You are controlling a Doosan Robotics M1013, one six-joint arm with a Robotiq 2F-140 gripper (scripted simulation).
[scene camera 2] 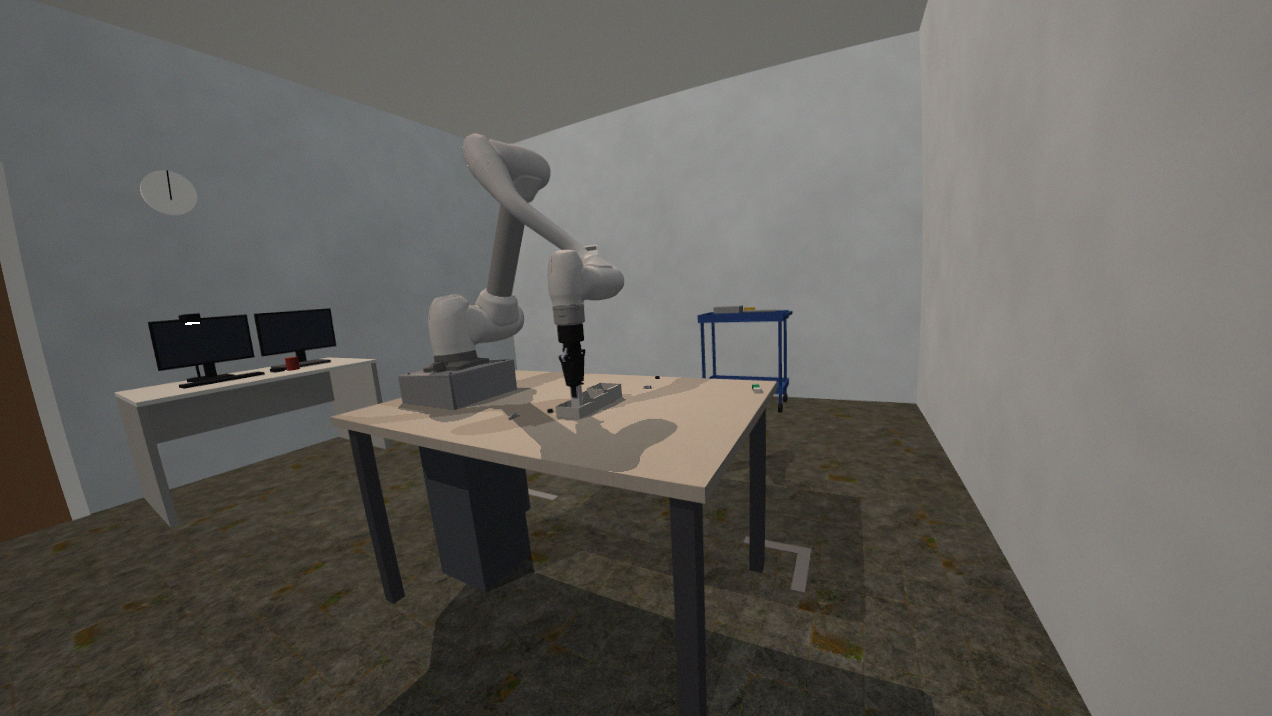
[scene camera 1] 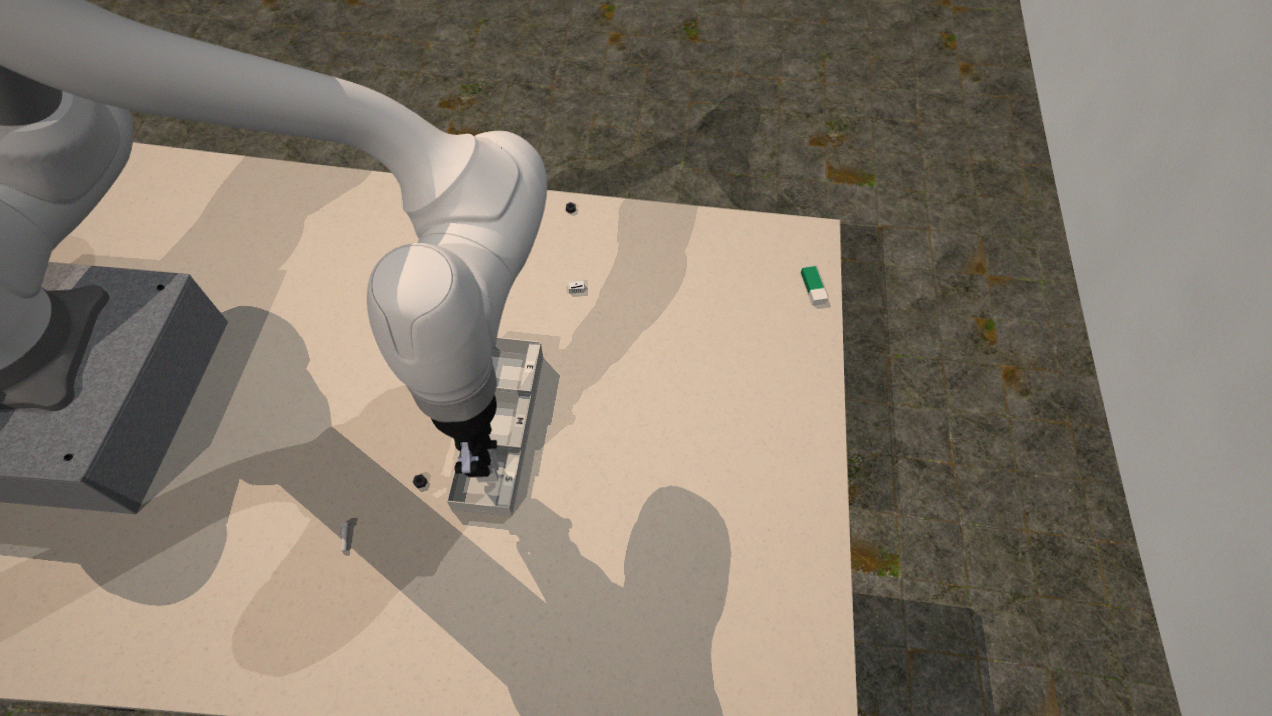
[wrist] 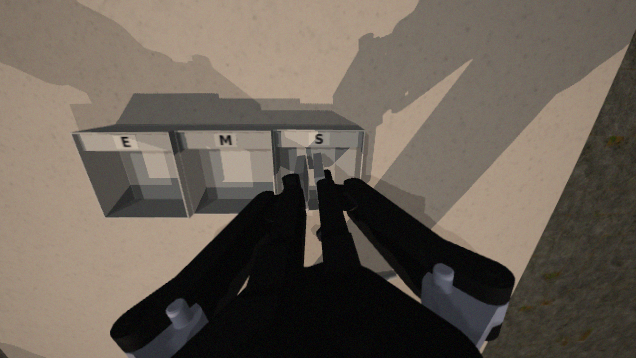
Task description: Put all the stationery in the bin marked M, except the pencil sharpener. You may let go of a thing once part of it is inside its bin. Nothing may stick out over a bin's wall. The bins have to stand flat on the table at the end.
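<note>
What I see in scene camera 1 is my gripper (scene camera 1: 488,473). Scene camera 2 shows me the gripper (scene camera 2: 577,406) too, and in the wrist view I also see the gripper (wrist: 311,166).
</note>
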